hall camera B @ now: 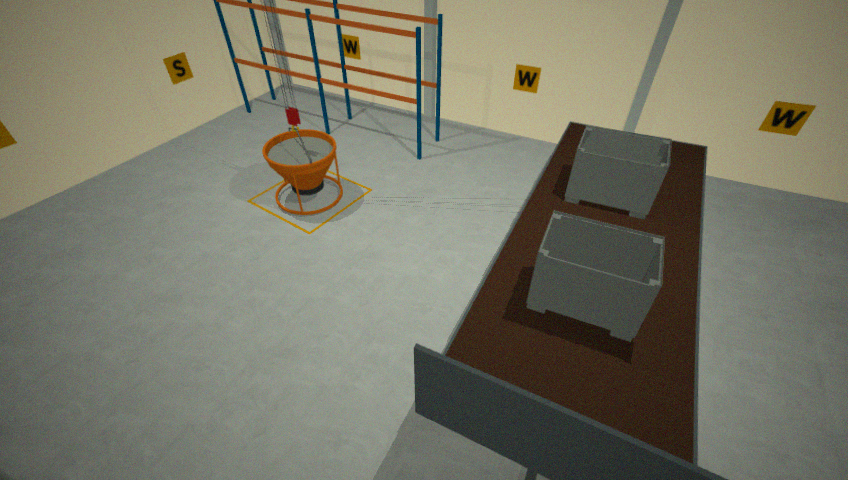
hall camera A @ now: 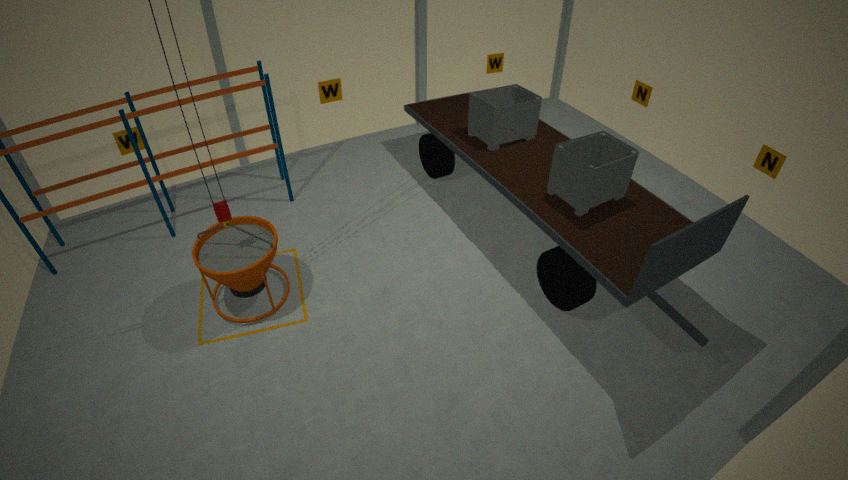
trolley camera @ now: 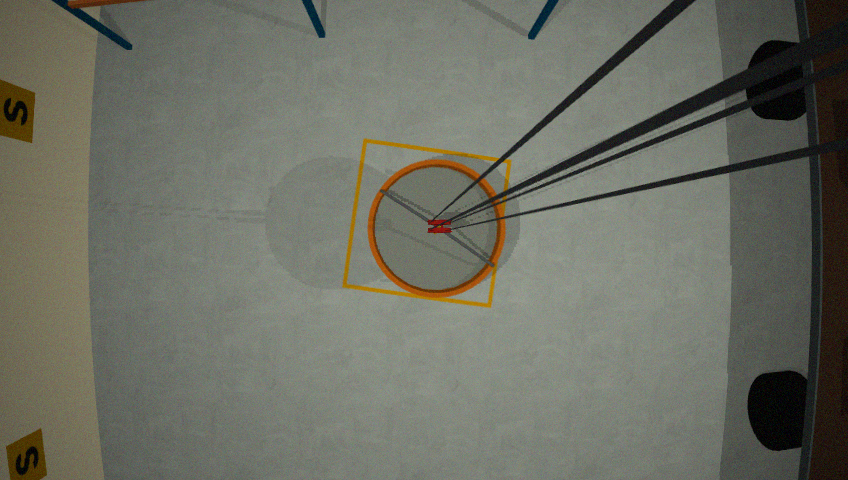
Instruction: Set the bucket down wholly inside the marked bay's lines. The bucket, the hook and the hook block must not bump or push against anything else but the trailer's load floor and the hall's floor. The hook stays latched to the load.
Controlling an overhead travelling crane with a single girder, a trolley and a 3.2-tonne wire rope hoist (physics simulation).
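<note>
The orange bucket (hall camera A: 239,277) (hall camera B: 306,176) (trolley camera: 416,261) is upright within the marked bay's yellow lines (hall camera A: 252,332) (hall camera B: 278,217) (trolley camera: 353,213). Its foot ring shows inside the lines in both hall views; whether it touches the floor or hangs slightly above, I cannot tell. In the trolley view the wide rim hides the foot ring and overlaps the bay's right line. My hook (hall camera A: 226,224) (hall camera B: 293,128) is at the top of the bucket's bail, under the red hook block (hall camera A: 221,211) (hall camera B: 292,115) (trolley camera: 439,230), latched to the bucket.
A rack with blue posts (hall camera A: 149,178) (hall camera B: 418,89) stands behind the bay. The trailer's load floor (hall camera A: 505,172) (hall camera B: 678,297) carries two grey bins (hall camera A: 502,115) (hall camera A: 589,178) (hall camera B: 615,181) (hall camera B: 595,285). Trailer wheels (trolley camera: 776,410) show at the right in the trolley view.
</note>
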